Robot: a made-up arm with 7 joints.
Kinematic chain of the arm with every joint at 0, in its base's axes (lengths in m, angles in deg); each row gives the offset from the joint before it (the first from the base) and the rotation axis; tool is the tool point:
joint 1: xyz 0 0 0.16 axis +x
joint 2: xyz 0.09 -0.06 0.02 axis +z
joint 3: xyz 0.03 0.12 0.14 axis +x
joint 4: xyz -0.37 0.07 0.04 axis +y
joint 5: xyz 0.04 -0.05 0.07 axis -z
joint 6: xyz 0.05 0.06 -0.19 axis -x
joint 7: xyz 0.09 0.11 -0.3 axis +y
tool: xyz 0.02 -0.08 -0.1
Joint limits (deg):
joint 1: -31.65..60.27
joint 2: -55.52..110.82
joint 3: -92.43..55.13
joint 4: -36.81..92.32
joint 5: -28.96..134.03
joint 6: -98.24..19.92
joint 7: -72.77..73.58
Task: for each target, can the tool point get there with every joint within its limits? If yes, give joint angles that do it. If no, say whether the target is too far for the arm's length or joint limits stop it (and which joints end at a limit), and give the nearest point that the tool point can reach.
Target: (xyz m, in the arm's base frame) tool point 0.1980 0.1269 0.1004
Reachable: yes | joints 9.32 3.21 -7.05 17.65 66.90 -85.73 14.64
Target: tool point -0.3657 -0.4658 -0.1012
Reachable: yes | joints -2.81 51.85 -33.04 51.26 12.69 -23.90 50.58
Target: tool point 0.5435 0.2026 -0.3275
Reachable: no: joint limits stop it (at a limit: joint 1, joint 2) | nearest point 0.4091 0.2319 -0.2085 | short by 0.182 m
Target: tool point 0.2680 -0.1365 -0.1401
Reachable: yes | joints 12.25 97.53 -61.40 -1.45 -1.87 -18.33 13.83
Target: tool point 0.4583 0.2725 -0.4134
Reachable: no: joint limits stop it (at a limit: joint 1, joint 2) | nearest point 0.3467 0.2856 -0.2775 | short by 0.176 m
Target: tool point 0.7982 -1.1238 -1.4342
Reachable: no: too far | nearest point 0.3967 -0.5837 -0.5141 | short by 1.140 m
